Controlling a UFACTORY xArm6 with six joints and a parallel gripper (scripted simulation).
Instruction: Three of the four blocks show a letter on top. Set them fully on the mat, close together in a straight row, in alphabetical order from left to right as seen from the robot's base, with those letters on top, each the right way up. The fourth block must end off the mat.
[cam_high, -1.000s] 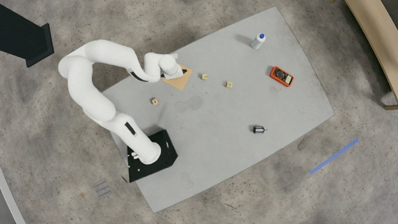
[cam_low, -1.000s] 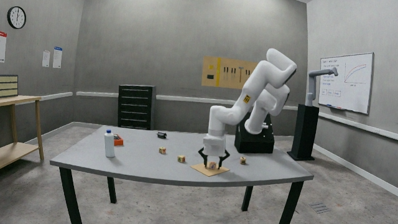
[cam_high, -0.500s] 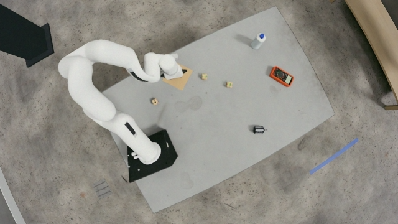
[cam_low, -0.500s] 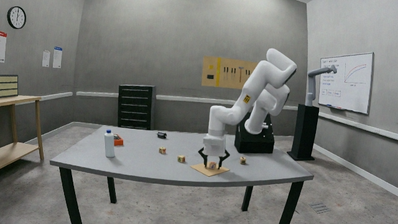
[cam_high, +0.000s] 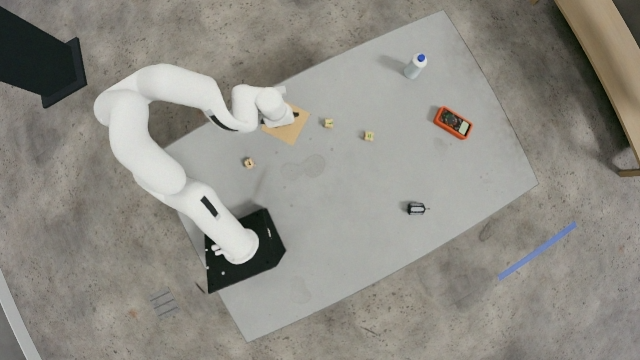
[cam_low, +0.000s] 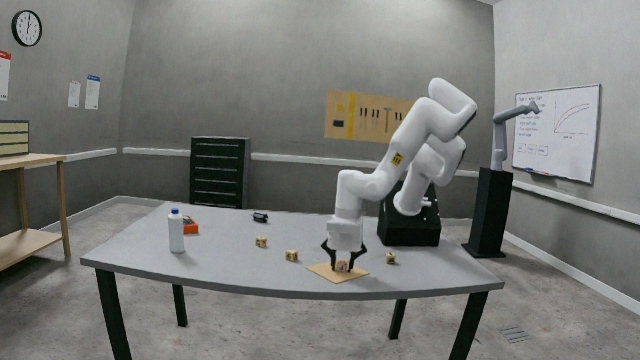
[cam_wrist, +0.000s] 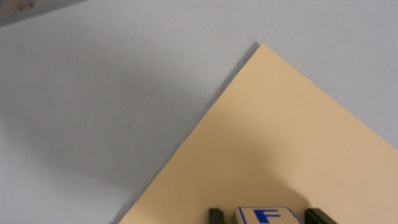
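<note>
The tan mat lies 20 mm below my hand and 10 mm ahead of it. The rest, counted from my hand: white bottle: 550 mm ahead, 40 mm above, 20 mm to the left; then orange multimeter: 620 mm ahead, 240 mm to the right, 10 mm below; then small black object: 490 mm to the right, 360 mm ahead, 10 mm below.
</note>
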